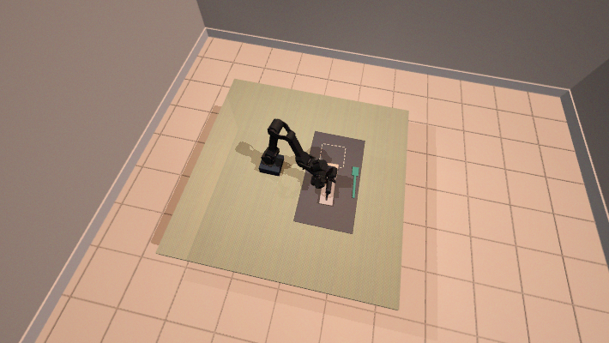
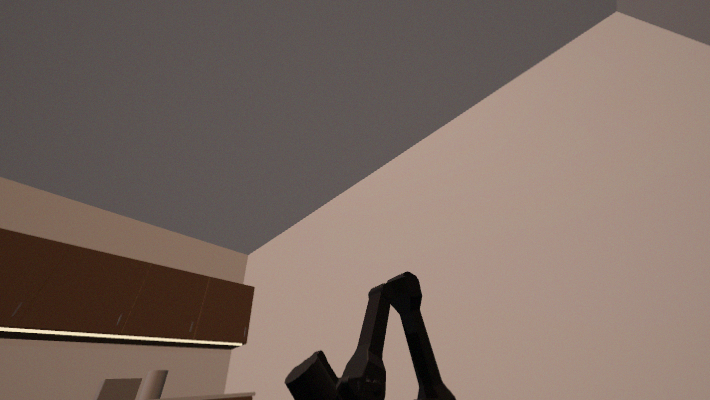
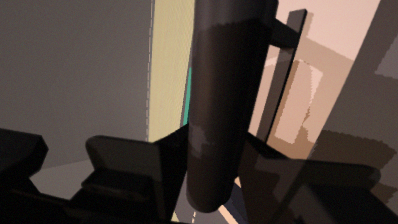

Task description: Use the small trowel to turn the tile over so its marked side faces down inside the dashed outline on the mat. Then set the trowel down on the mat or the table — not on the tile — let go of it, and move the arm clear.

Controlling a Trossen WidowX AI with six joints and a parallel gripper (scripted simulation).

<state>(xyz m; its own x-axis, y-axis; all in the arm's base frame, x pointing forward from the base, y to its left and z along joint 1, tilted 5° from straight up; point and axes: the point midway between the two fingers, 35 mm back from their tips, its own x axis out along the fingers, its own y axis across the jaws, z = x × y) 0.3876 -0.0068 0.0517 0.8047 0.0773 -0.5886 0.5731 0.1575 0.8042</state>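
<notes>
My gripper tip is 20 mm past the dark mat, 60 mm to the right of it and 80 mm above it. Round my gripper tip: tile (50 mm behind, 110 mm to the left, 50 mm below); then teal flat tool (110 mm ahead, 100 mm to the left, 50 mm below).
</notes>
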